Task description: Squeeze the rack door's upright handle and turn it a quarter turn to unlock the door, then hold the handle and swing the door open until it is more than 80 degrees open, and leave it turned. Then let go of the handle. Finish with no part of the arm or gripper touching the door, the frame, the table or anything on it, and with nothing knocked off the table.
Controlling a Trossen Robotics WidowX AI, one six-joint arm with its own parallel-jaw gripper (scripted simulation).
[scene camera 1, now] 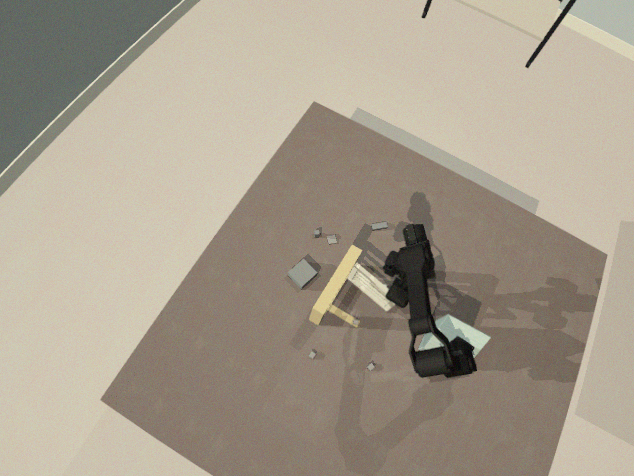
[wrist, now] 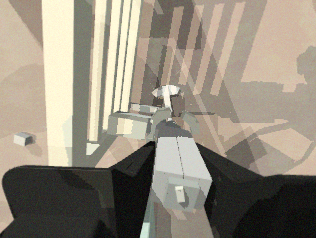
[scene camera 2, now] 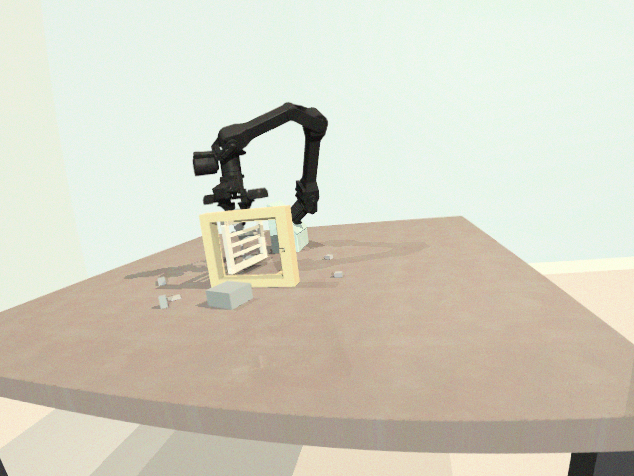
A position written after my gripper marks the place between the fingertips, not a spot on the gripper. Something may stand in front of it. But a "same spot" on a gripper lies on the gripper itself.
Labels:
my gripper: scene camera 1; wrist; scene camera 2 239, 225
same spot on my gripper: (wrist: 43, 194) = (scene camera 1: 395, 283)

